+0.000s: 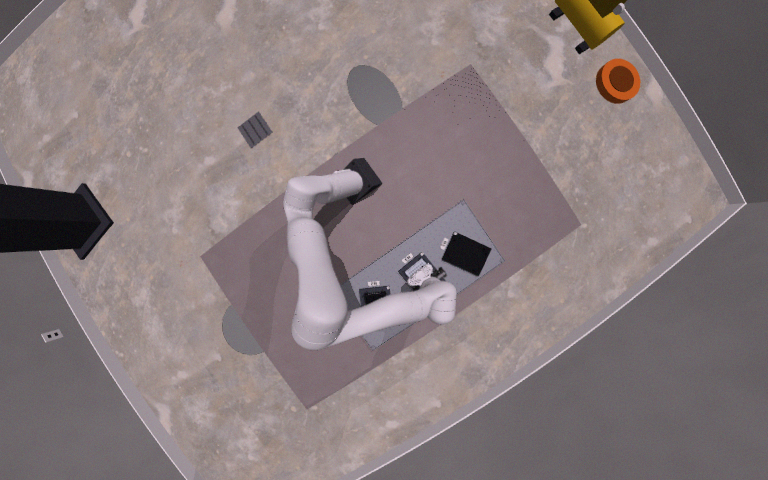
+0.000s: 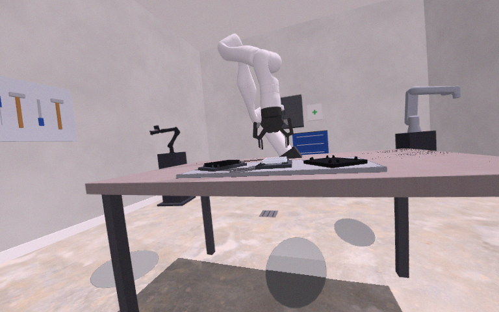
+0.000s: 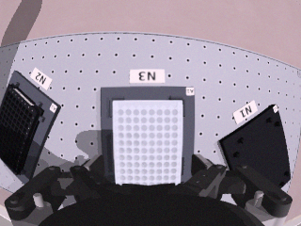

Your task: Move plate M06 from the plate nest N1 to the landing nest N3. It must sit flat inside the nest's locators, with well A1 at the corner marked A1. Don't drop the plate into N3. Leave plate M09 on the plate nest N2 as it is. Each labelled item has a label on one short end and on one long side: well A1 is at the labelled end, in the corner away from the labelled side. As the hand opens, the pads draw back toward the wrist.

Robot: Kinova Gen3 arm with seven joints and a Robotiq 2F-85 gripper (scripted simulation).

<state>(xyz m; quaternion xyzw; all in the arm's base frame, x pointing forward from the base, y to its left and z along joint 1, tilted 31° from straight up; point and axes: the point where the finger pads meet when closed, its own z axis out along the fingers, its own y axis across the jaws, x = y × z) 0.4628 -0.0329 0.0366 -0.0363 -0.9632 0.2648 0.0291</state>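
My hand is 50 mm above the white well plate M06. The rest, counted from my hand: black nest N1: 50 mm ahead, 190 mm to the left, 60 mm below; then landing nest N3: 60 mm below; then N3 label: 100 mm behind, 10 mm to the left, 70 mm below.
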